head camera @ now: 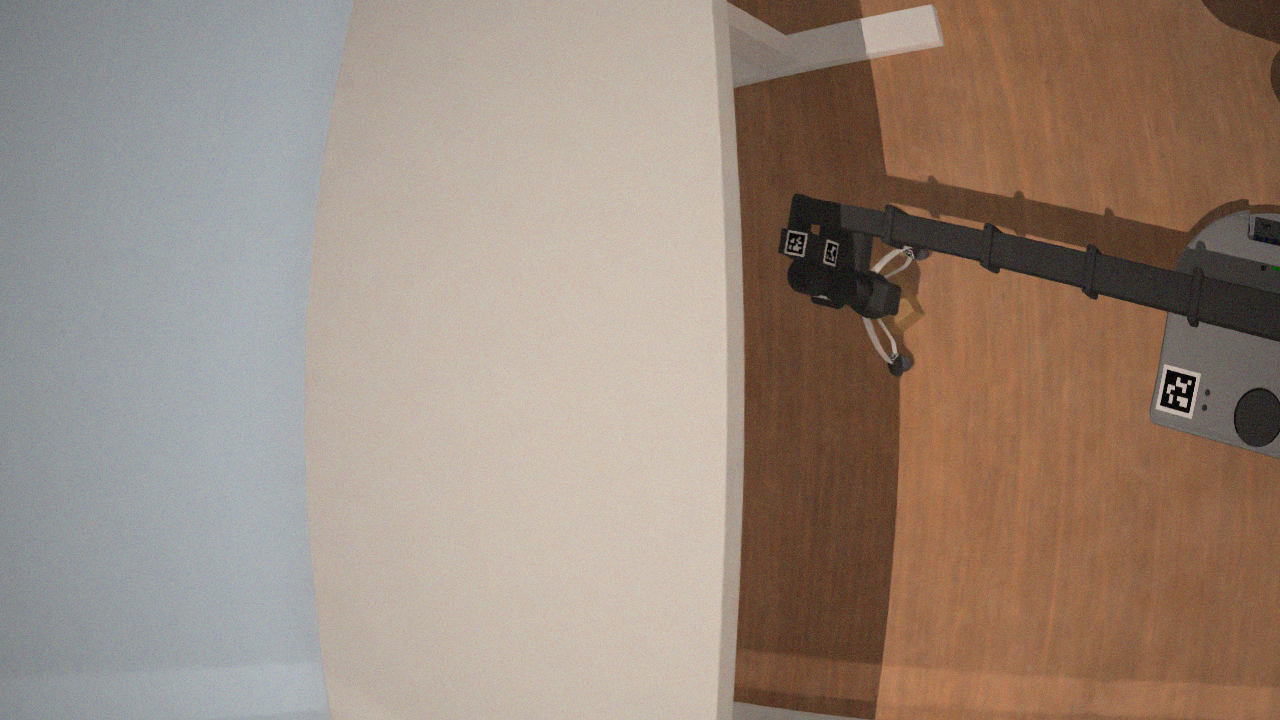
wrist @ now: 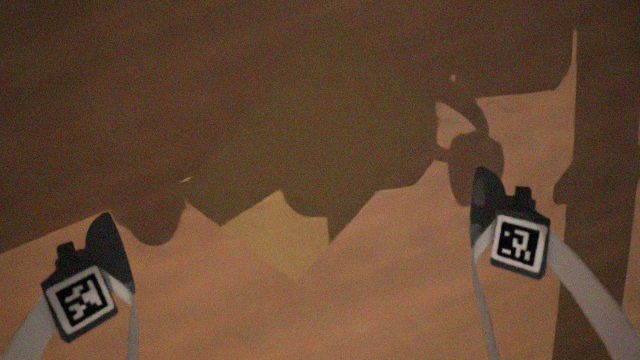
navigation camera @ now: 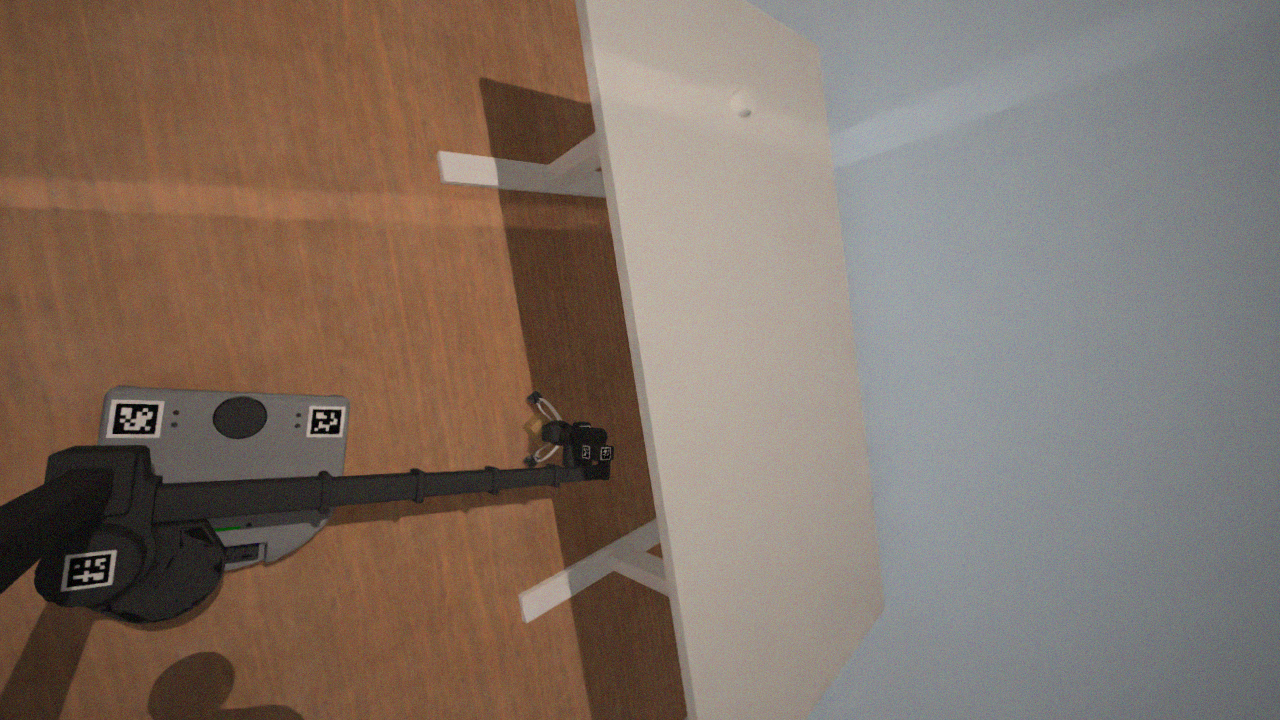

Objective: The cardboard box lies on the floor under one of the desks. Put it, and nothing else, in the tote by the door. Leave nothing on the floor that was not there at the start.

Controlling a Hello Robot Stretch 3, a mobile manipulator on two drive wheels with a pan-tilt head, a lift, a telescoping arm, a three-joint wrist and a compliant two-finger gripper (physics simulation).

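Places are measured from the robot's base along level axes (x ahead, y left, z up), in millimetres.
Pixels of known places: gripper, between the fingertips: (head camera: 913,308) (navigation camera: 530,428); robot's base, origin of its link: (head camera: 1255,414) (navigation camera: 239,415).
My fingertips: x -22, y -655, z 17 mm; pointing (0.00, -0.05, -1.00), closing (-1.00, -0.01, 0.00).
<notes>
For each thing: its top centre in the pictures, then the offset to it from my fingertips. Level surfaces: height alone.
- cardboard box, centre of its top: (head camera: 887,297) (navigation camera: 546,431) dx -7, dy -36, dz +34 mm
- pale desk, height of its surface: dz +703 mm
- small white object, centre of its top: (navigation camera: 749,98) dx +688, dy -27, dz +728 mm
The cardboard box (head camera: 909,313) (navigation camera: 534,425) (wrist: 280,240) is yellow-brown and lies on the floor just outside the front edge of the desk. In the wrist view it is mostly in dark shadow, with one corner lit, in the middle between the two fingers. My gripper (head camera: 907,307) (navigation camera: 533,428) (wrist: 300,218) is open, with its fingers spread on either side of the box and apart from it. In the head view the wrist hides part of the box. How high the fingertips are above the floor is hard to tell. The tote does not show in these views.
The pale desk (head camera: 537,358) (navigation camera: 742,358) stands along the blue wall (head camera: 152,358) (navigation camera: 1074,358), beside the wrist. White desk feet (head camera: 895,31) (navigation camera: 550,595) stick out onto the floor. A small white object (navigation camera: 742,102) is on the desk. My base (head camera: 1199,344) (navigation camera: 277,456) is at the arm's other end.
</notes>
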